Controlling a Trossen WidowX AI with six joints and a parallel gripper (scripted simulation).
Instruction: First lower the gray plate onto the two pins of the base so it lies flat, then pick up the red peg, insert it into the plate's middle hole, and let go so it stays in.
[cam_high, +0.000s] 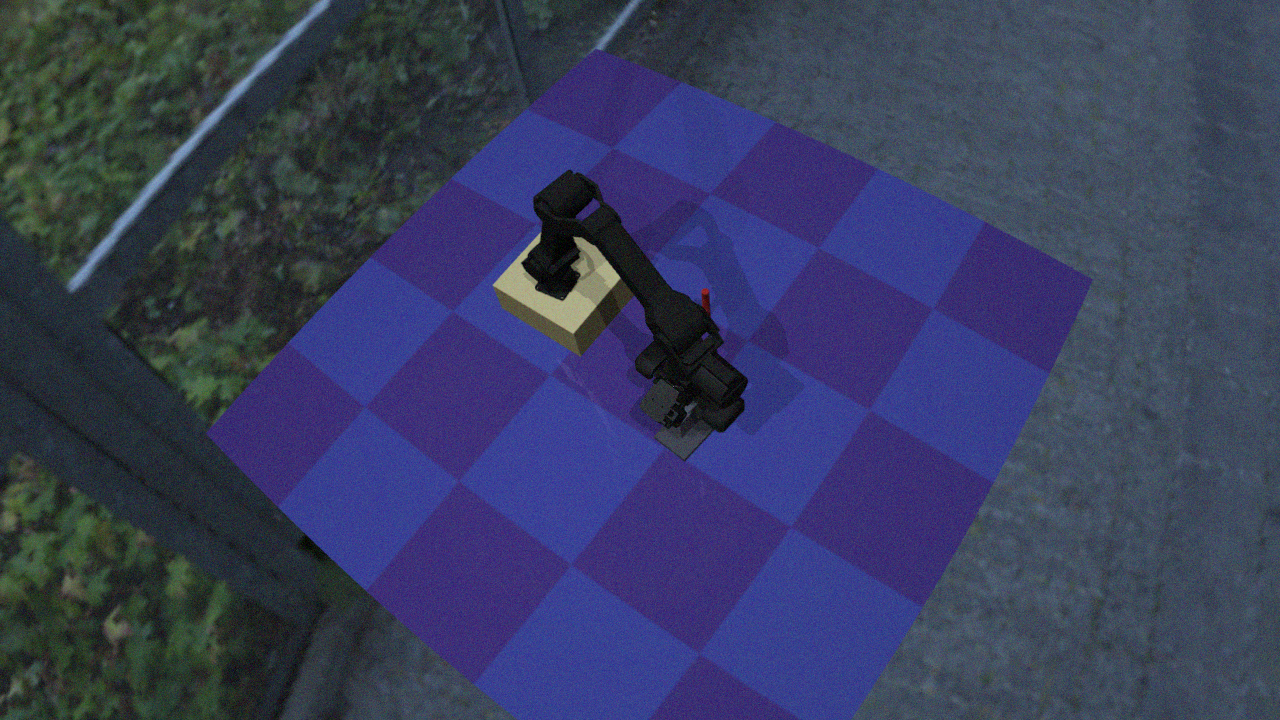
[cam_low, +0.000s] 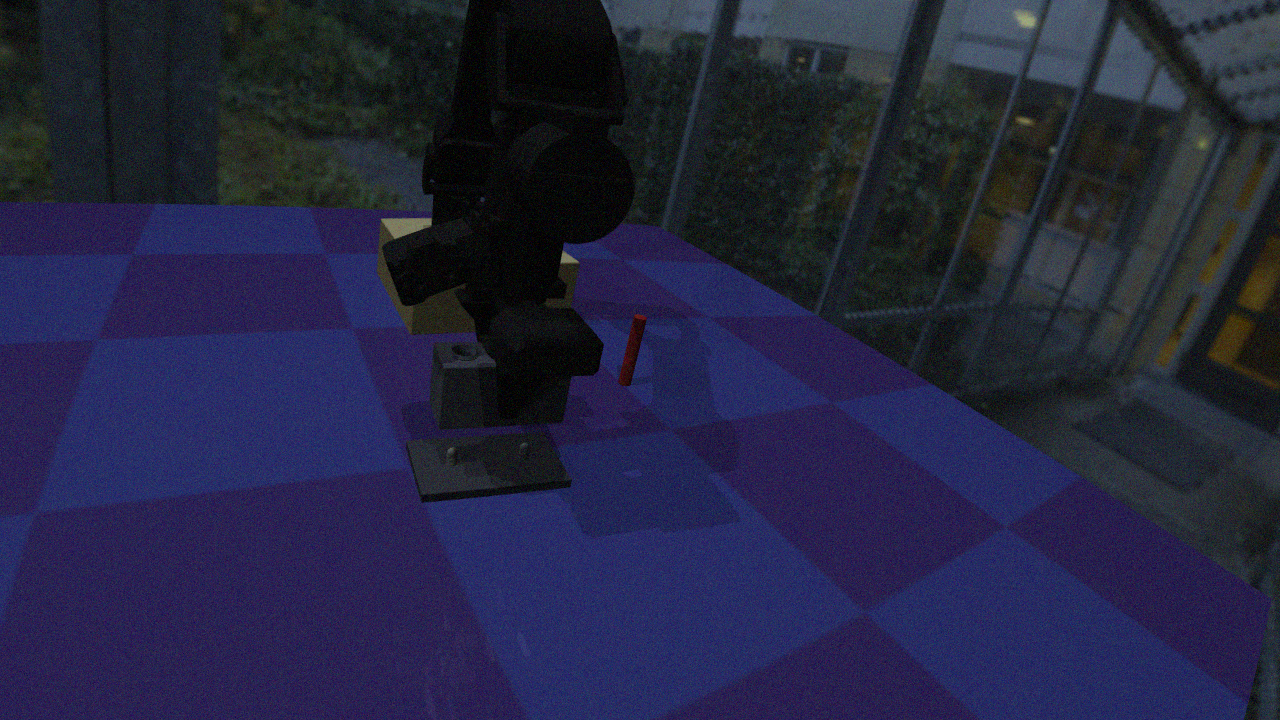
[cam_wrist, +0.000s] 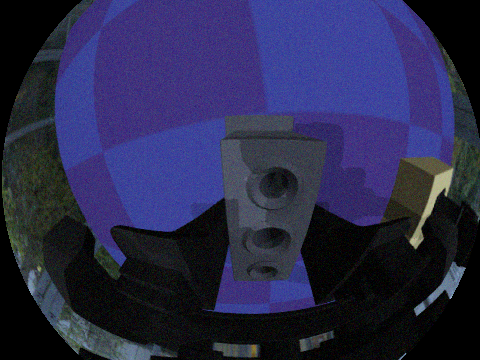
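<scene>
The dark base lies 6 cm below my gripper tip. Round my gripper tip: red peg 21 cm to the left, 8 cm behind, 2 cm below; then gray plate 3 cm above.
</scene>
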